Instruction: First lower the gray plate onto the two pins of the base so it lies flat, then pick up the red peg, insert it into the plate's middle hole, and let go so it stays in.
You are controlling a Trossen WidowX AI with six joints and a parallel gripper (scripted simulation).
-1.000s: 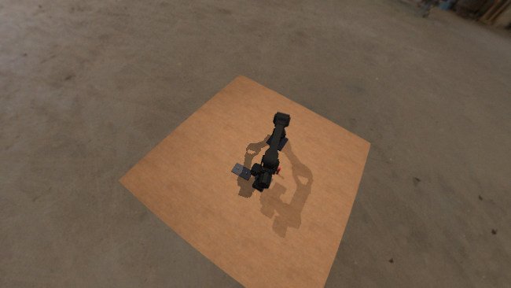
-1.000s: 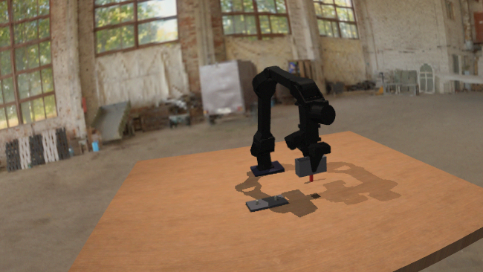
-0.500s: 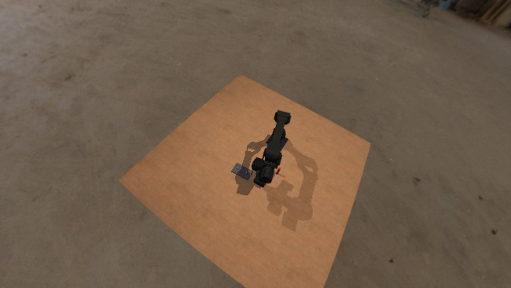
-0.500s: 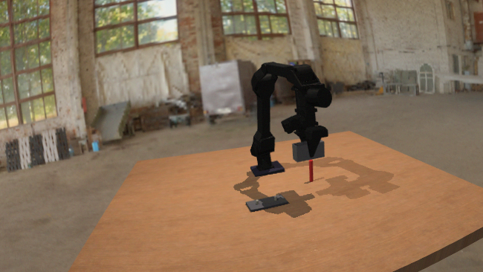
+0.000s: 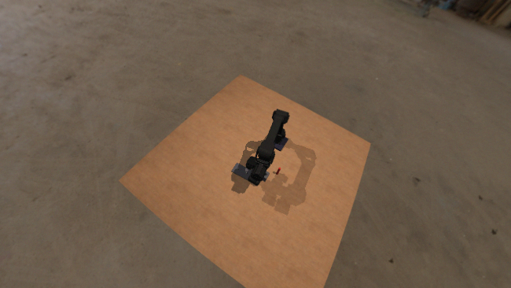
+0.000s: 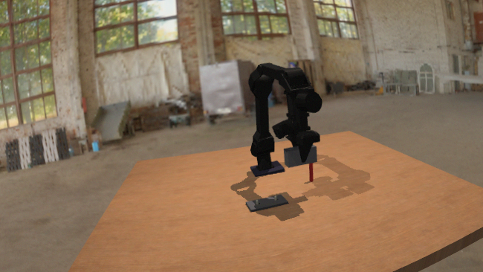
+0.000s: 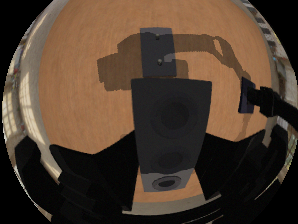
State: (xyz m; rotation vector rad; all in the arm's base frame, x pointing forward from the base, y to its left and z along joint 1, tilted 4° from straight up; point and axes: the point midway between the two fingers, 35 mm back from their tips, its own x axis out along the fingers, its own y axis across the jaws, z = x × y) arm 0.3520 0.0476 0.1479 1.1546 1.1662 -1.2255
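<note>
Right now my gripper tip is 1 cm past the dark base, 12 cm to the left of it and 12 cm above it. Round my gripper tip: gray plate (3 cm above); red peg (12 cm behind, 8 cm to the left, 9 cm below).
</note>
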